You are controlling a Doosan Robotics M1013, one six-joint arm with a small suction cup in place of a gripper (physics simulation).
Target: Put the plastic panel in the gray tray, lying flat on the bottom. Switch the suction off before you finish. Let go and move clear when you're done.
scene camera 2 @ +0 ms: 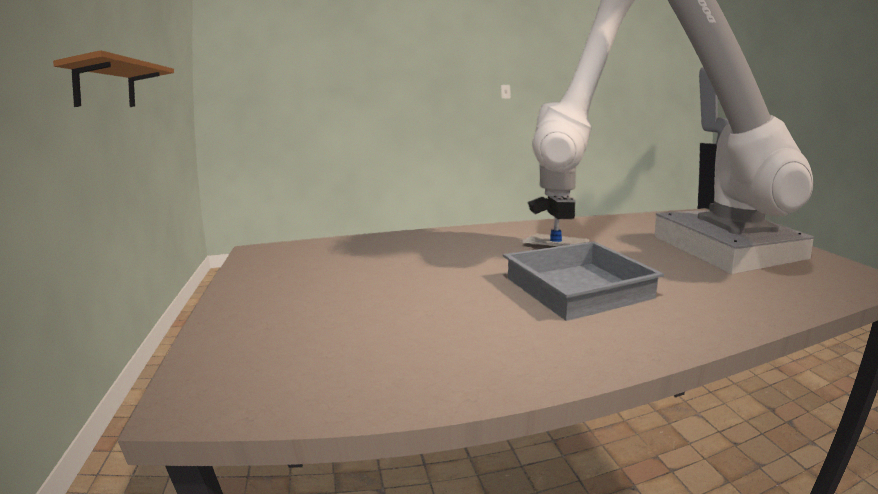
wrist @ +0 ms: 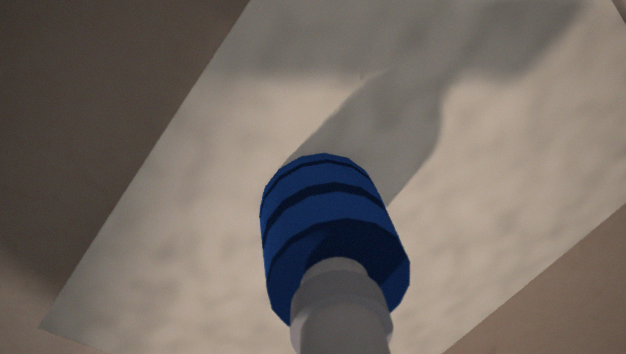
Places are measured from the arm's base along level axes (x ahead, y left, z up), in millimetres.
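Where they show: end effector, tool point: (scene camera 2: pixel 555 243) (wrist: pixel 322 196); arm's base, origin of the base link: (scene camera 2: pixel 737 224).
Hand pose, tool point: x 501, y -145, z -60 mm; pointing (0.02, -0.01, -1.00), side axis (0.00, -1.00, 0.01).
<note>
Things, the pixels of their top centre, and the offset from my tool point. Level surfaces: height alone.
- plastic panel, middle of its top: (wrist: pixel 373 246) (scene camera 2: pixel 557 237) dx -8, dy -13, dz +11 mm
- gray tray, middle of its top: (scene camera 2: pixel 582 263) dx +49, dy +298, dz +45 mm
- table, its level: dz -5 mm
The plastic panel (scene camera 2: pixel 537 240) (wrist: pixel 200 200) is a thin, pale, mottled rectangle behind the gray tray. It is about level, and a dark shadow shows under its left edge in the scene view. It is at or very slightly above the table top. My gripper, a blue suction cup (scene camera 2: pixel 555 237) (wrist: pixel 327 200), points down and is pressed on the panel's upper face, shut on it. The contact itself is hidden under the cup. The gray tray (scene camera 2: pixel 613 297) is square and open-topped, with its inner bottom showing; it stands just in front of the panel. The tray does not show in the wrist view.
The tray's raised walls and rim stand close to the panel's front side. The robot's base block (scene camera 2: pixel 773 251) stands on the table (scene camera 2: pixel 368 344) at the right. A wooden shelf (scene camera 2: pixel 116 62) hangs on the left wall, away from the arm.
</note>
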